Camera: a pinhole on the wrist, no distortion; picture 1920 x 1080 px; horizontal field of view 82.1 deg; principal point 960.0 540.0 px. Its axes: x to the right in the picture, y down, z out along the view. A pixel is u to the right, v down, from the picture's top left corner.
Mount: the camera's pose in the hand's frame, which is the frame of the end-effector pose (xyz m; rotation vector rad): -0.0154 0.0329 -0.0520 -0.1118 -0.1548 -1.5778
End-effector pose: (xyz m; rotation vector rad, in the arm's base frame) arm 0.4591 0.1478 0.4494 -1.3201 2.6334 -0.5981
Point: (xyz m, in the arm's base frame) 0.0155 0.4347 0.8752
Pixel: behind the camera
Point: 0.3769 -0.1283 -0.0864
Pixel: 962 1039
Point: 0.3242 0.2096 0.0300
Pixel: 422 628
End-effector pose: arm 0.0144 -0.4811 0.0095 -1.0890 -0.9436 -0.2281
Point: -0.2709 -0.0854 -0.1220
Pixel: 987 260
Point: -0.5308 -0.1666 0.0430
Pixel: 1586 183
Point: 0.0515 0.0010 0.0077
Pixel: 602 968
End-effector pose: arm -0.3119 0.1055 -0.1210 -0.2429 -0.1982 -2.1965
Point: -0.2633 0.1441 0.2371
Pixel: 1139 693
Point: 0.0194 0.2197 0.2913
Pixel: 761 228
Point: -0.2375 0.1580 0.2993
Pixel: 1103 651
